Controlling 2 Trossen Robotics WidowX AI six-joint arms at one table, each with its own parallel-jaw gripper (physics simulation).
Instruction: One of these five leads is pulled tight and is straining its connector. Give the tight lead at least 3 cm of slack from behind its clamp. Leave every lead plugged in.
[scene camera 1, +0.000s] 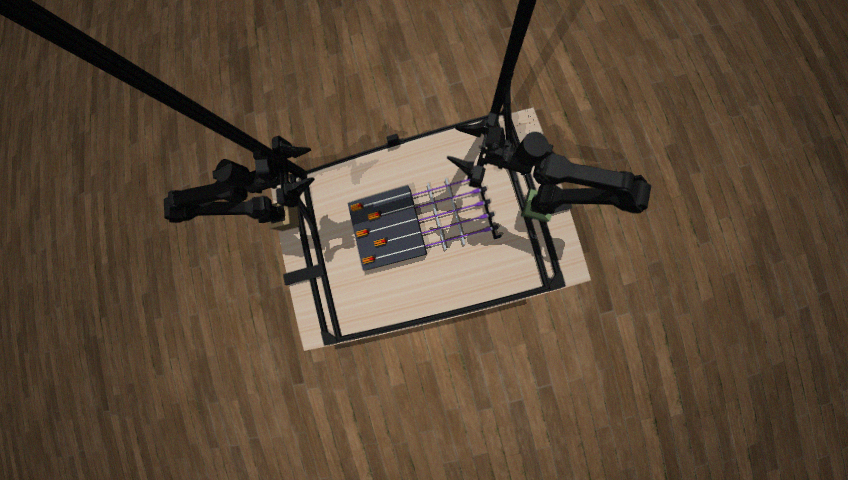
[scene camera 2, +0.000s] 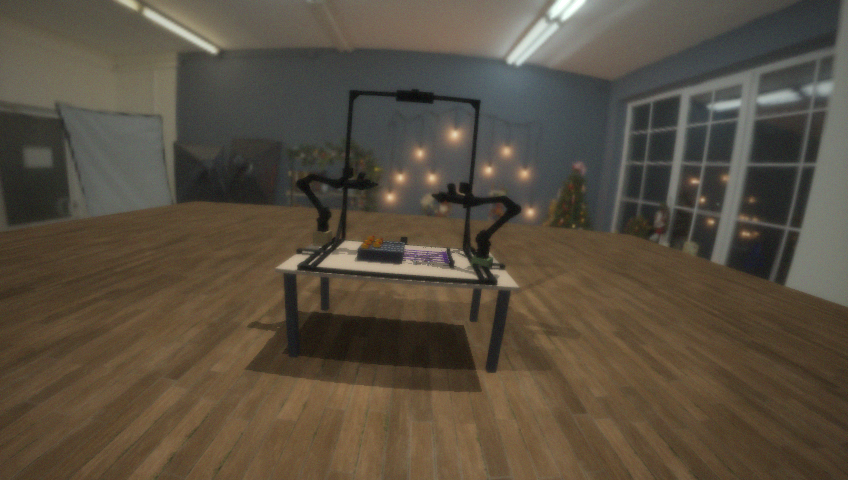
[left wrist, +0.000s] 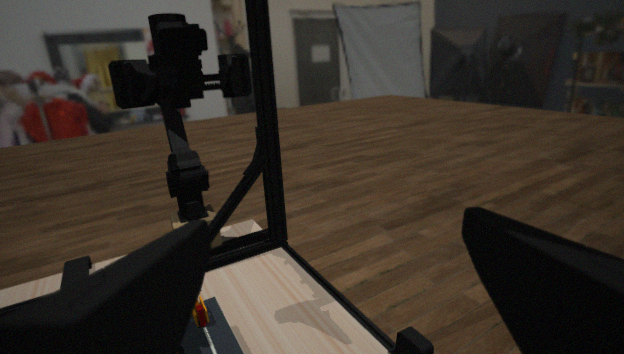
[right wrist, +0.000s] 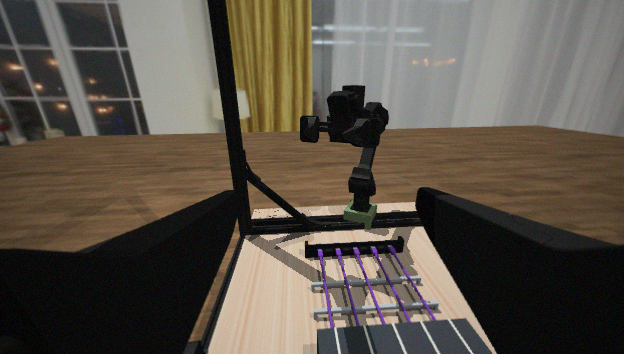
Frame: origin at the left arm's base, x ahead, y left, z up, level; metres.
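Seen in the pictures: left gripper, between the fingertips: (scene camera 1: 451, 142) (scene camera 2: 434, 194) (left wrist: 335, 226) (right wrist: 322, 134); right gripper, between the fingertips: (scene camera 1: 312, 163) (scene camera 2: 377, 184) (left wrist: 194, 78) (right wrist: 327, 198); left arm's base, origin of its link: (scene camera 1: 540, 204) (scene camera 2: 482, 257) (right wrist: 360, 207); right arm's base, origin of its link: (scene camera 1: 277, 214) (scene camera 2: 322, 230) (left wrist: 192, 214).
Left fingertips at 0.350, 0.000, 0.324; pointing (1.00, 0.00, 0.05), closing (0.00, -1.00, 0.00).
Offsets run from my left fingertips to a thing's middle, as dx, dy, dz. "spot": to the spot under its first point.
Five purple leads @(spot: -0.087, +0.073, -0.355) (scene camera 1: 467, 206) (right wrist: 367, 280) run from a black connector strip (scene camera 1: 496, 233) (right wrist: 312, 250) over two thin grey bars to a dark box (scene camera 1: 398, 245) (scene camera 2: 380, 254) (right wrist: 420, 340) with white lines. Each line ends at an orange-red clamp; one clamp @(+0.191, +0.302, -0.313) (scene camera 1: 380, 242) is near the middle, another clamp @(+0.309, +0.188, -0.300) (left wrist: 201, 315) shows in the left wrist view. All look plugged in; I cannot tell which is tight. My left gripper (scene camera 1: 453, 142) (scene camera 2: 434, 196) (left wrist: 335, 226) is open and empty, raised near the strip's far end. My right gripper (scene camera 1: 310, 165) (scene camera 2: 376, 184) (right wrist: 327, 198) is open and empty, raised left of the box.
A black frame (scene camera 1: 440, 312) borders the wooden table, with tall uprights at its back corners. A small black block (scene camera 1: 392, 140) sits on the back rail. A green base (scene camera 1: 537, 209) (right wrist: 359, 214) carries the left arm. Arm shadows fall across the leads and table.
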